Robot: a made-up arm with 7 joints.
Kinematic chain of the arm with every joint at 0, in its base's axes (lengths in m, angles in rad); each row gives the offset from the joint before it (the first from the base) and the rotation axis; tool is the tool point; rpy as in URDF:
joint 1: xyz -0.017 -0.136 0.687 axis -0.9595 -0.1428 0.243
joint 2: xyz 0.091 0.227 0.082 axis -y
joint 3: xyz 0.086 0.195 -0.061 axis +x
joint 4: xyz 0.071 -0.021 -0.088 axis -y
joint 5: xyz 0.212 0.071 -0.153 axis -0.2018 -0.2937 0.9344
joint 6: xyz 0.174 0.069 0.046 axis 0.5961 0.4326 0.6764
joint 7: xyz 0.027 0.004 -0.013 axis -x
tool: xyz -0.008 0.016 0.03 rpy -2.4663 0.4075 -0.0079
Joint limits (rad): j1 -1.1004..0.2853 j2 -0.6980..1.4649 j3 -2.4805..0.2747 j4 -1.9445..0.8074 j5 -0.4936..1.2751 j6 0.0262..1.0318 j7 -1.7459..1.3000
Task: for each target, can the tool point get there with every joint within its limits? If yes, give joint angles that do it. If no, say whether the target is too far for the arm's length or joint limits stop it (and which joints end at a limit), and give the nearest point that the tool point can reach.
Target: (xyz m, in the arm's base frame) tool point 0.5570 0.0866 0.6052
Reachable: yes | joints -0.0972 0.0852 -2.2194 0.3695 0.6450 0.4863 0.3233
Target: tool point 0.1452 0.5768 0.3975
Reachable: yes | joints -0.1914 -0.2677 -0.0033 -1.2560 0.6562 0.5765 -0.1575
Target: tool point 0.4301 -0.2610 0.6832
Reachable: yes | joints -0.6339 1.1845 -1.2216 -1.3648 -0.0418 0.6811 -0.9850
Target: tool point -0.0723 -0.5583 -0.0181
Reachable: no: joint limits stop it (at a limit: joint 1, joint 2, joint 5, joint 6, joint 7) | nearest point 0.0104 -0.1863 0.2287 | short by 0.454 m
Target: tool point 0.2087 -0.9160 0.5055
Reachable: no: joint limits stop it (at a limit: joint 1, joint 2, joint 5, joint 6, joint 7) | nearest point 0.2319 -0.5775 0.7569 | short by 0.422 m
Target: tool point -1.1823 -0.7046 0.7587
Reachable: no: too far | nearest point -0.2131 -0.3697 0.9355 | short by 1.041 m
